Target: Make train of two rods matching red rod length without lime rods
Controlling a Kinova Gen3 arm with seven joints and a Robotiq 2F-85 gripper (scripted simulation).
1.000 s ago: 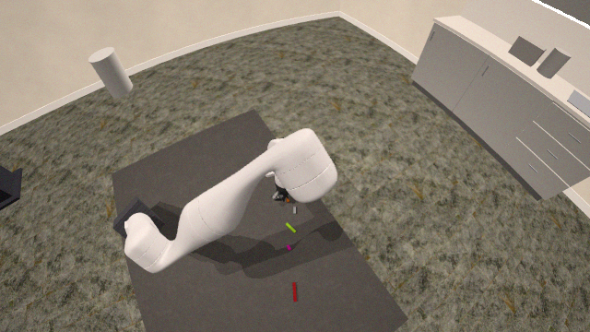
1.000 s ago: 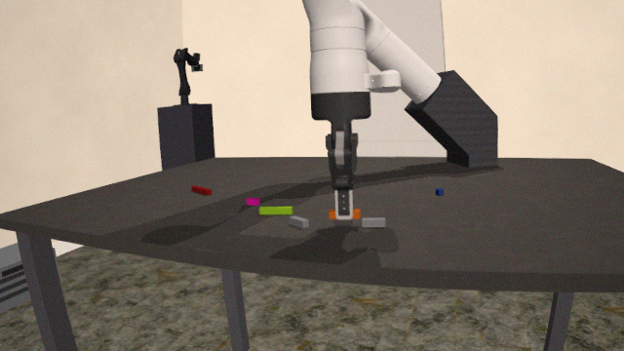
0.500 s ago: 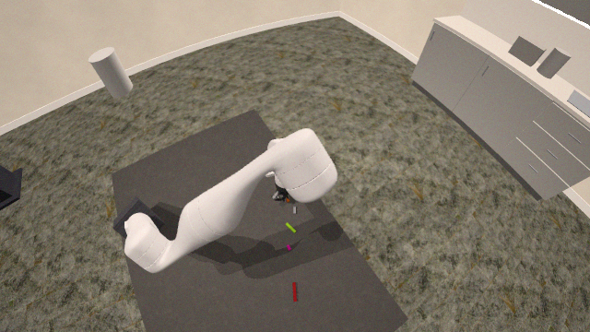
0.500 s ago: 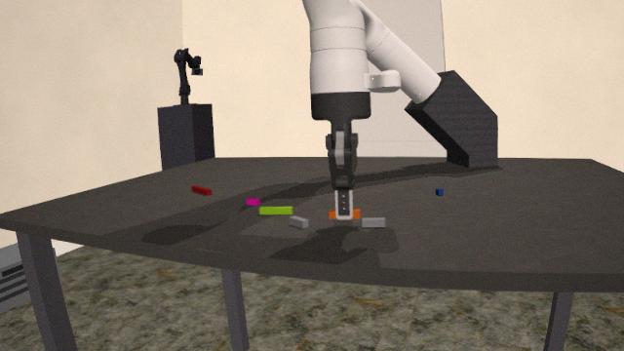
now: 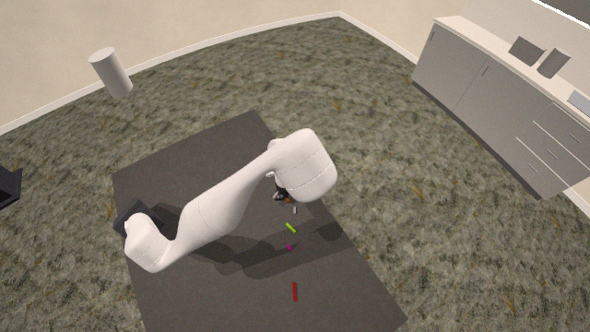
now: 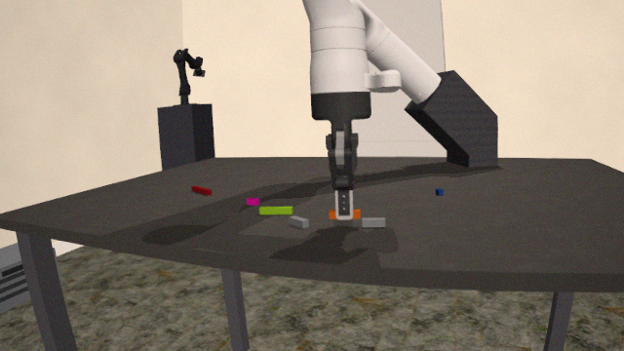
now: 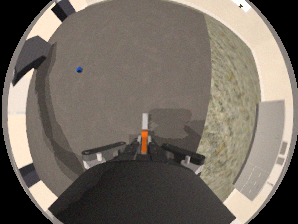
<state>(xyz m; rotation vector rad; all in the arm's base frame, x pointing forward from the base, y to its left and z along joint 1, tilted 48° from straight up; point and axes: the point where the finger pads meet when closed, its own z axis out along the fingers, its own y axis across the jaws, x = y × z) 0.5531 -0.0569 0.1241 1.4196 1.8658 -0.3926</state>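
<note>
Now: the lime rod 12 cm to the right of my hand, 6 cm behind it and 3 cm below it. From my hand the other things lie so: orange rod (1 cm below); magenta rod (18 cm to the right, 11 cm behind, 3 cm below); blue rod (19 cm behind, 13 cm to the left, 3 cm below).
</note>
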